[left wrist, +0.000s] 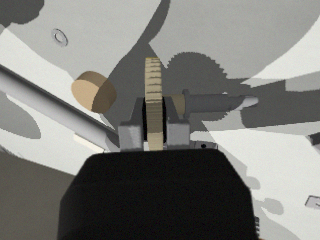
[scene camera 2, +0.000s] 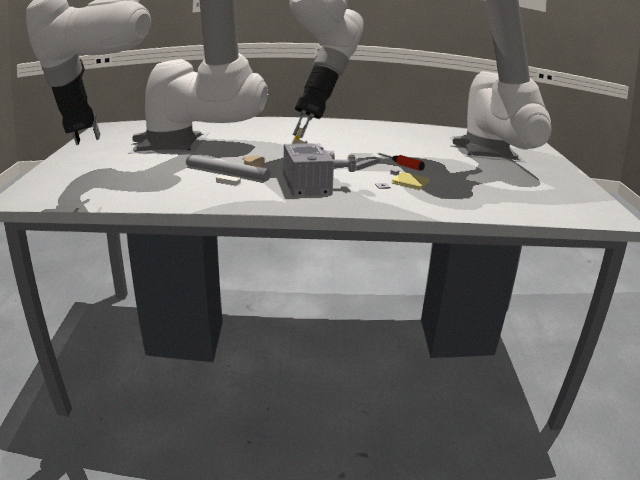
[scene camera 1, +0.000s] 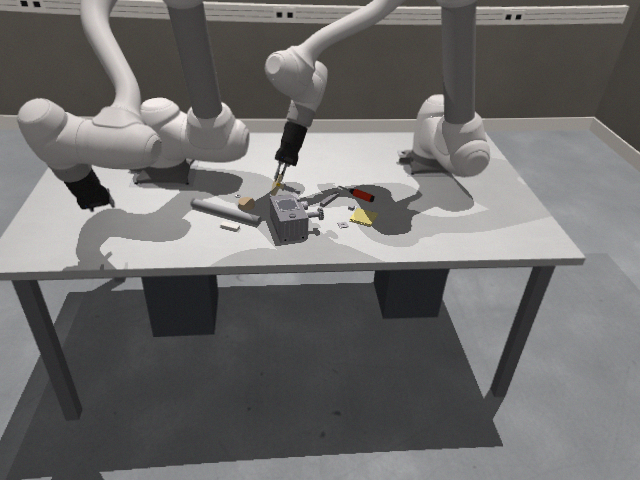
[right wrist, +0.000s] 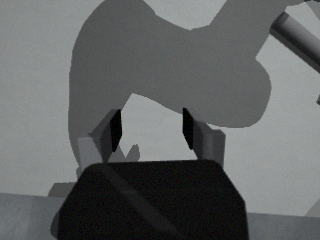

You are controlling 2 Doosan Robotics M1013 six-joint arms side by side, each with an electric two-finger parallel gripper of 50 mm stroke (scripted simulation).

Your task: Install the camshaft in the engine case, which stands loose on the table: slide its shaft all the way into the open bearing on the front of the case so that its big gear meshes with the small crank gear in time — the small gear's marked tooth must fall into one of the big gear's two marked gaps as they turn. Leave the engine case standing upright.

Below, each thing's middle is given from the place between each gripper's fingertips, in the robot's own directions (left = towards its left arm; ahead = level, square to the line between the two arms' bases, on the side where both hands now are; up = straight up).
Labels:
The tan block (left wrist: 92,90) lies 6 cm ahead of my left hand, 12 cm to the right of it and 7 cm below it.
I see the tan block 41 cm to the left of my right hand (scene camera 2: 88,139), 21 cm behind it and 15 cm below it.

